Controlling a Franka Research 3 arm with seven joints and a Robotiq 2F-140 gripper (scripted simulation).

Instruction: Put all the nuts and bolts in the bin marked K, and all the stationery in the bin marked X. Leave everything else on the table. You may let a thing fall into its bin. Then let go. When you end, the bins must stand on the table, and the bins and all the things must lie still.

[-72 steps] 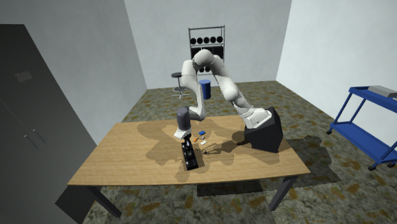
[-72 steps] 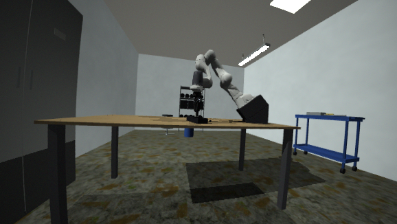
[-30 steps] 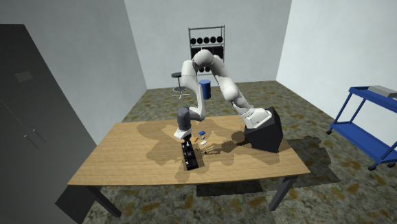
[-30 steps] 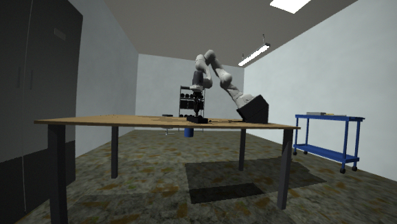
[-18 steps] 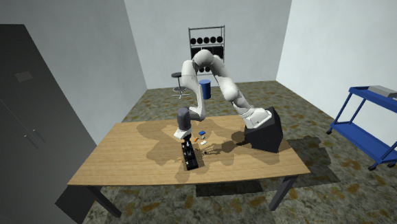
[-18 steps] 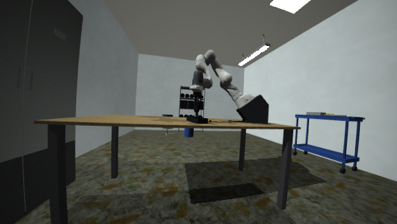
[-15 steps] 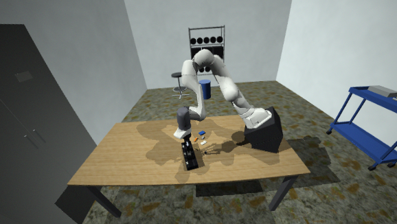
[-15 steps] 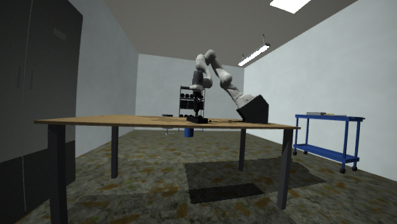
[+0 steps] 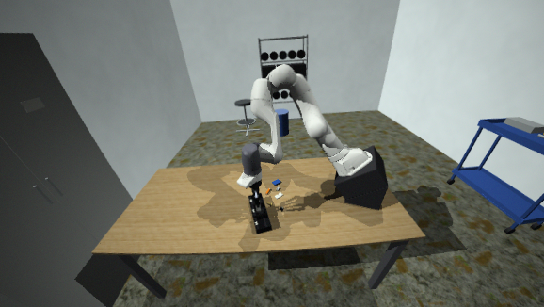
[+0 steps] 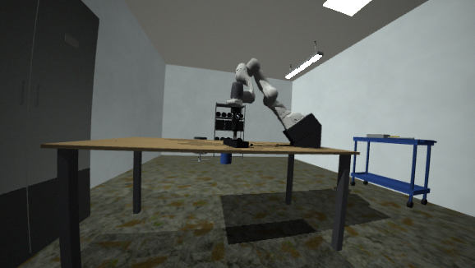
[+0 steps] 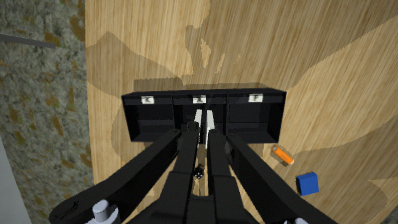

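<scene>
My gripper is now 50 mm above the black bin row and 10 mm to the right of it. Round my hand: brass bolt: 70 mm behind, 60 mm to the right, 60 mm below; orange cylinder: 180 mm to the right, 60 mm below, 50 mm behind; black die: 140 mm behind, 60 mm below, 20 mm to the right.
</scene>
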